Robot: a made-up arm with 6 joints.
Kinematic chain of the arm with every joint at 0, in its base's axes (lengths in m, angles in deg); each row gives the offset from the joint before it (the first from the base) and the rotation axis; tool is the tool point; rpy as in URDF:
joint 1: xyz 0 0 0.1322 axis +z
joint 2: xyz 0 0 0 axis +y
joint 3: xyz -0.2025 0 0.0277 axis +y
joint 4: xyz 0.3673 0 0.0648 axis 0.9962 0 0.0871
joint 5: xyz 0 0 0 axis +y
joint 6: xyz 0.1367 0 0.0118 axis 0.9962 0 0.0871
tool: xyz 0 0 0 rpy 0 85 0
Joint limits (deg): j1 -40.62..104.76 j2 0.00..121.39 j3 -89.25..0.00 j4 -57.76..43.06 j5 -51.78..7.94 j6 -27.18..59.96
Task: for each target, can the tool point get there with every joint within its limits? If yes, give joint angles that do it. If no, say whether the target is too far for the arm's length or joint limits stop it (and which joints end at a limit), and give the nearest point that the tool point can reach.
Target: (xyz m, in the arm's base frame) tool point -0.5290 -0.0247 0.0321
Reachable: no: joint limits stop it (at a limit: joint 1, joint 3, joint 4, joint 5) | nearest point -0.1431 0.1854 -0.0625 | short by 0.450 m
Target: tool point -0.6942 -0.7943 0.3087
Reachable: no: too far | nearest point -0.2476 -0.2833 0.6048 | short by 0.741 m
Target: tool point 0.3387 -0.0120 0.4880
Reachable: yes | joints -1.04 42.40 -55.55 30.37 -4.94 7.02
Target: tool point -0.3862 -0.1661 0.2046
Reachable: no: joint limits stop it (at a limit: joint 2, joint 3, joint 5) | nearest point -0.3456 -0.1486 0.6048 | short by 0.403 m
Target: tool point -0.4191 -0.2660 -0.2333
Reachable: no: joint limits stop it (at a limit: joint 2, joint 3, joint 5) | nearest point -0.0712 -0.0452 -0.1699 | short by 0.417 m
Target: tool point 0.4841 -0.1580 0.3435
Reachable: yes | joints -19.27 87.01 -68.89 -7.01 -39.56 -16.03
